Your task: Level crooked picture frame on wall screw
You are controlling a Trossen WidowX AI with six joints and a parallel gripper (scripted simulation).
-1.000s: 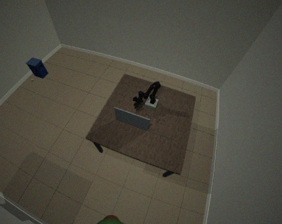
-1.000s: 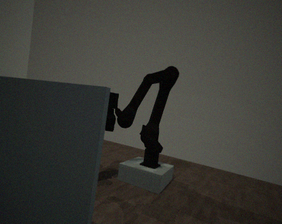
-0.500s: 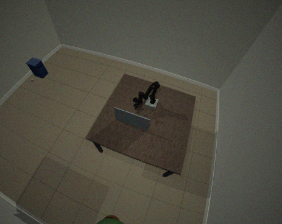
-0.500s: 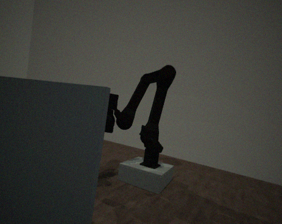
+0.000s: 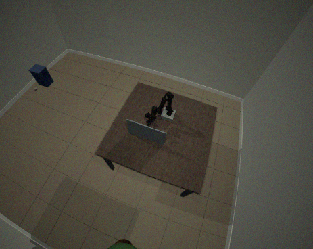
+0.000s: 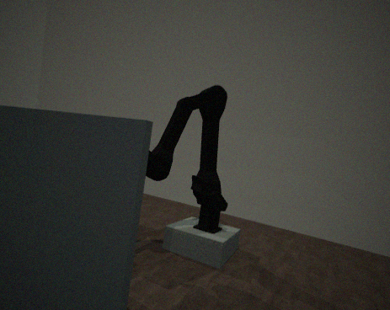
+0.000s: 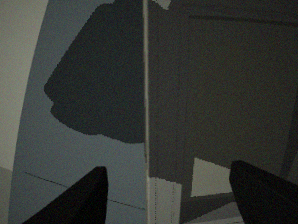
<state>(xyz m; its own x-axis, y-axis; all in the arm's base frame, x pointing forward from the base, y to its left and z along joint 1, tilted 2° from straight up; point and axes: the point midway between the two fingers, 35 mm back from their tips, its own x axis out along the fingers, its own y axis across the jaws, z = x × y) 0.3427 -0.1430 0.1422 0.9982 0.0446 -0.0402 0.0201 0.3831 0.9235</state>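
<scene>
Right now my gripper tip is 50 mm short of the grey picture frame, 50 mm above it and 20 mm to the left of it. From my gripper tip the other things lie so: blue-grey wall panel 60 mm below, 60 mm ahead.
</scene>
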